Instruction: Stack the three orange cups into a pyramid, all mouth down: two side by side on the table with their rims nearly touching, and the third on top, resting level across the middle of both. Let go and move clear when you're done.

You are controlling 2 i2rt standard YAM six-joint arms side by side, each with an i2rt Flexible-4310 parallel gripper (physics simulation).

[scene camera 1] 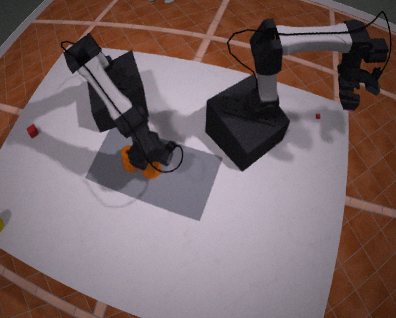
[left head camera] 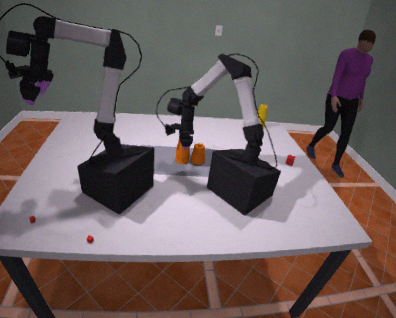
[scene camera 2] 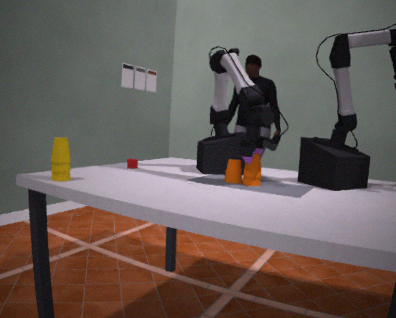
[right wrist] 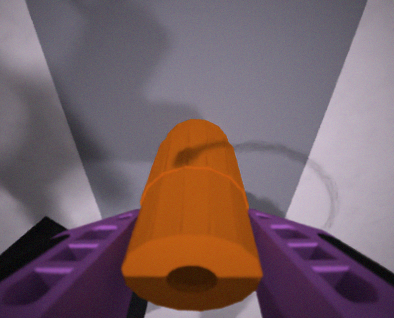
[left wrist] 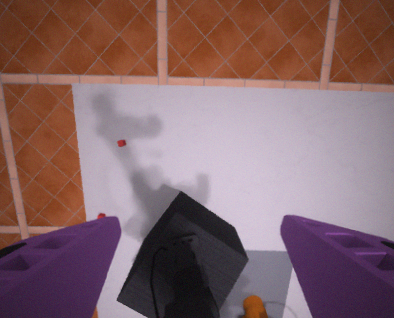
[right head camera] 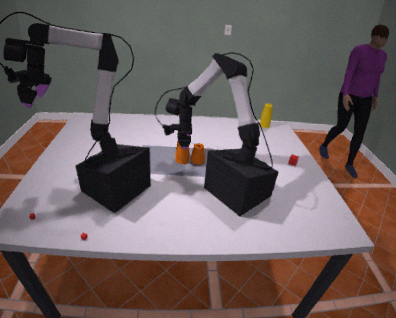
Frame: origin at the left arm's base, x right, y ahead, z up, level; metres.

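Seen in the pictures: left gripper, between the fingertips: (scene camera 1: 345, 98) (left head camera: 36, 99) (left wrist: 200, 223) (right head camera: 34, 102); right gripper, between the fingertips: (left head camera: 185, 146) (scene camera 2: 251, 163) (right wrist: 194, 215) (right head camera: 184, 146); left arm's base, origin of its link: (scene camera 1: 250, 110) (left head camera: 115, 156) (scene camera 2: 335, 146) (left wrist: 187, 279) (right head camera: 112, 156); right arm's base, origin of its link: (scene camera 1: 112, 79) (left head camera: 248, 161) (scene camera 2: 222, 137) (right head camera: 244, 161).
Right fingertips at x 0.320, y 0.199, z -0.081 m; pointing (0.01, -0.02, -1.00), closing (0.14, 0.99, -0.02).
Note:
Pixels of each thing's middle, then the offset from my right fingertips to it. Level surfaces: height alone.
- tall stack, middle of its body: (right wrist: 200, 194) (scene camera 1: 149, 161) (scene camera 2: 253, 165) (left head camera: 182, 146) (right head camera: 182, 146) dx -0.010, dy +0.005, dz -0.008 m
- grey mat, height of its surface: dz -0.082 m
- single orange cup, middle of its body: (scene camera 1: 130, 158) (scene camera 2: 234, 171) (left head camera: 197, 153) (right head camera: 197, 153) dx +0.068, dy -0.007, dz -0.040 m
- red cube, middle of its body: (scene camera 1: 32, 131) (scene camera 2: 132, 163) (right head camera: 293, 160) (left head camera: 290, 160) dx +0.585, dy -0.068, dz -0.062 m
Two orange cups, mouth down and nested as one tall stack (left head camera: 182, 156) (right head camera: 182, 156) (scene camera 2: 252, 177) (right wrist: 195, 200), stand on the grey mat (scene camera 1: 185, 190) (scene camera 2: 295, 190). A single orange cup (left head camera: 198, 154) (right head camera: 198, 154) (scene camera 2: 233, 171), also mouth down, stands close beside them. My right gripper (left head camera: 186, 145) (right head camera: 185, 145) (scene camera 2: 253, 156) (right wrist: 194, 215) points down with its purple fingers against both sides of the stack's upper cup. The lower fingers are hidden in scene camera 1. My left gripper (left head camera: 37, 93) (right head camera: 34, 98) (left wrist: 200, 223) is open and empty, high at the far left of the head views.
Stacked yellow cups (left head camera: 263, 115) (right head camera: 266, 116) (scene camera 2: 61, 160) stand near a table edge. A red cube (left head camera: 290, 160) (right head camera: 293, 160) (scene camera 1: 32, 131) (scene camera 2: 132, 163) lies beyond the right arm's base. Two smaller red cubes (left head camera: 32, 219) (left head camera: 90, 239) lie at the front left in the left head view.

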